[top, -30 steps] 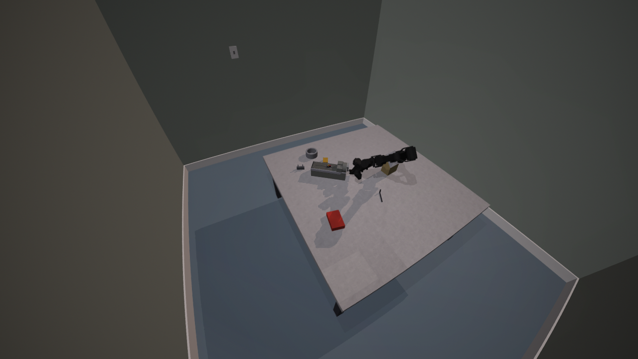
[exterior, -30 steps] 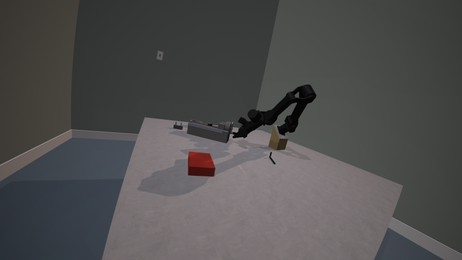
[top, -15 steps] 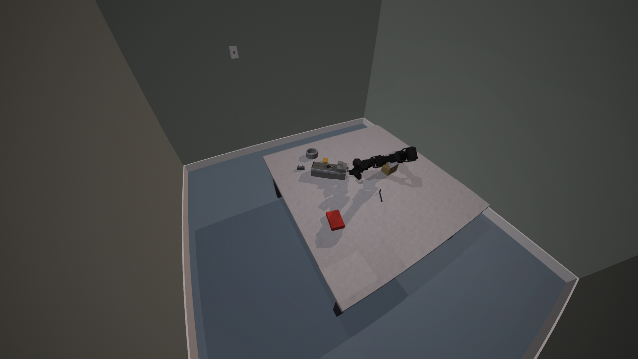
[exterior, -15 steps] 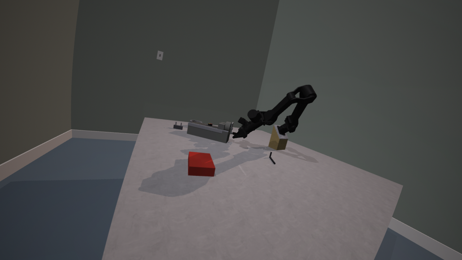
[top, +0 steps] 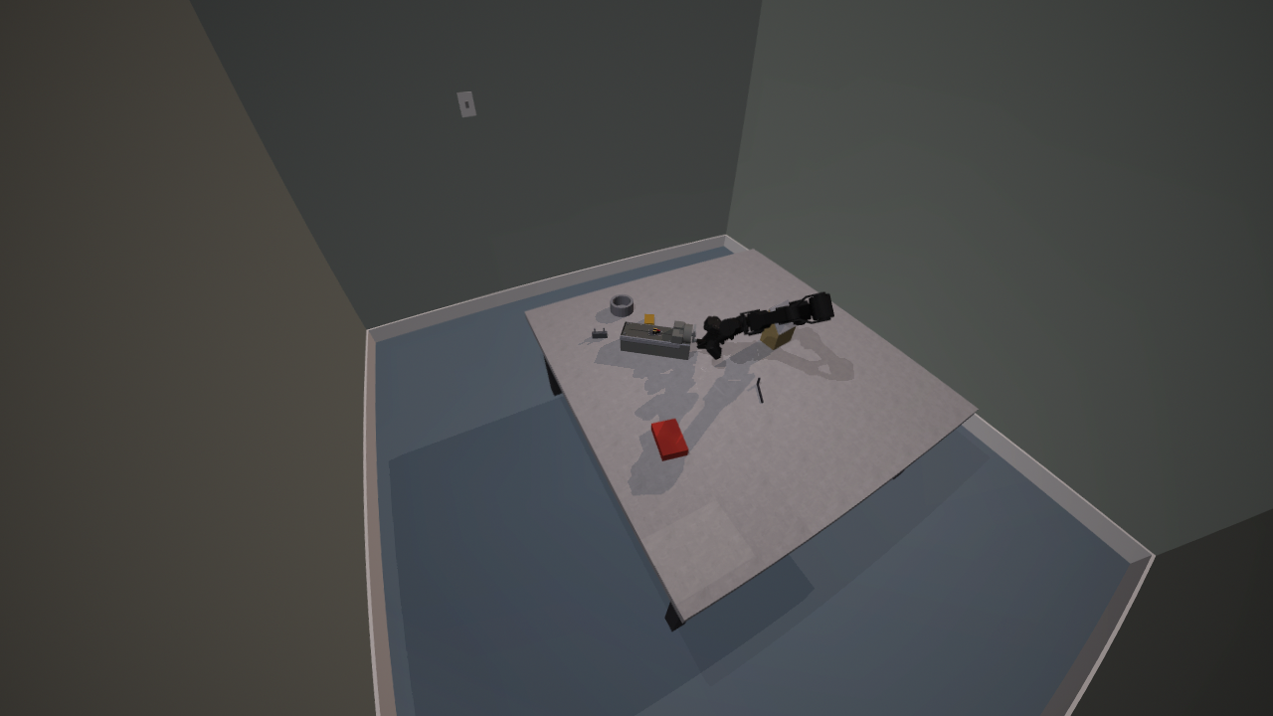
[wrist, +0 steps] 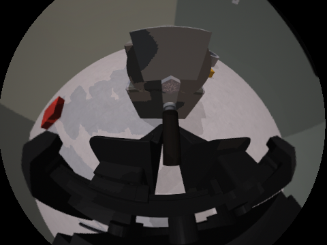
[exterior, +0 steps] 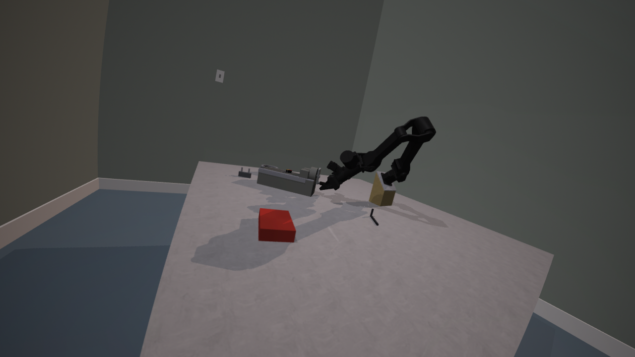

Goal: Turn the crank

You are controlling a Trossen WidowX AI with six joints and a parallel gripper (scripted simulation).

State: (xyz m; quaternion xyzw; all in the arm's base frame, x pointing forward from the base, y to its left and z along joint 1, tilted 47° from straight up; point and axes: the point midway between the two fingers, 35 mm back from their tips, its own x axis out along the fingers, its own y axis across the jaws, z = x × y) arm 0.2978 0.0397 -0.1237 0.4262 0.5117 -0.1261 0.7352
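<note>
The black crank handle is 1 cm behind my gripper tip, 1 cm to the left of it and 3 cm above it. The rest, counted from my gripper tip: yellow block: 8 cm ahead, 24 cm to the right, 2 cm below; then red pointer: 12 cm ahead, 9 cm to the right, 5 cm above; then black bent key: 10 cm behind, 26 cm to the left, 2 cm below.
</note>
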